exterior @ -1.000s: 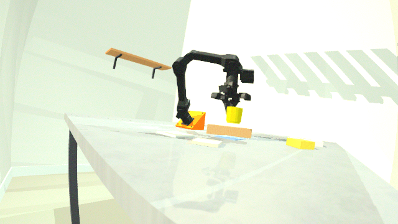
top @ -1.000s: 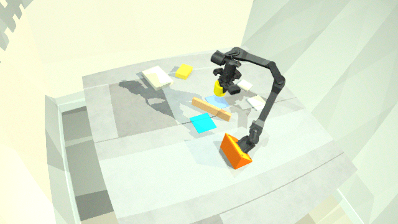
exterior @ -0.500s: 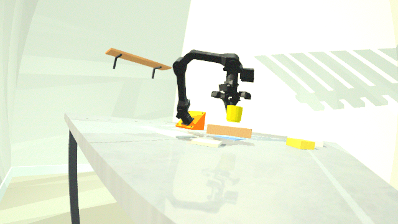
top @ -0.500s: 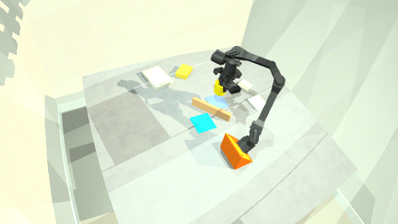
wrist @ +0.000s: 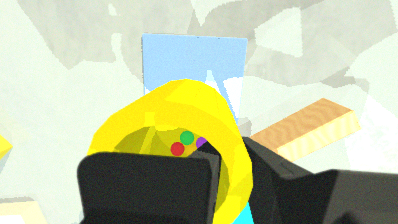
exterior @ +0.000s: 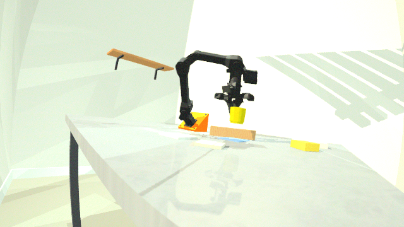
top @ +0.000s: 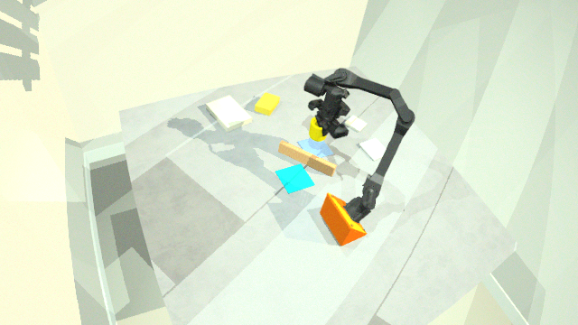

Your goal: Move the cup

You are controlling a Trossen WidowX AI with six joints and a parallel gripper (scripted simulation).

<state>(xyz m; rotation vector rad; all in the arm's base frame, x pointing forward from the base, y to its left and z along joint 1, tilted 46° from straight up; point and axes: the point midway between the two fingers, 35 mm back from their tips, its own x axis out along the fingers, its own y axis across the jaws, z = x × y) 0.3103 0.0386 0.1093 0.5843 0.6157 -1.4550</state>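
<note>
The cyan pad lies 140 mm to the left of my gripper tip, 110 mm below it and 80 mm behind it. From my gripper tip the other things lie so: light blue pad 110 mm below, 30 mm ahead, 10 mm to the right; yellow cup 20 mm ahead; wooden bar 90 mm below, 60 mm to the left, 20 mm behind.
</note>
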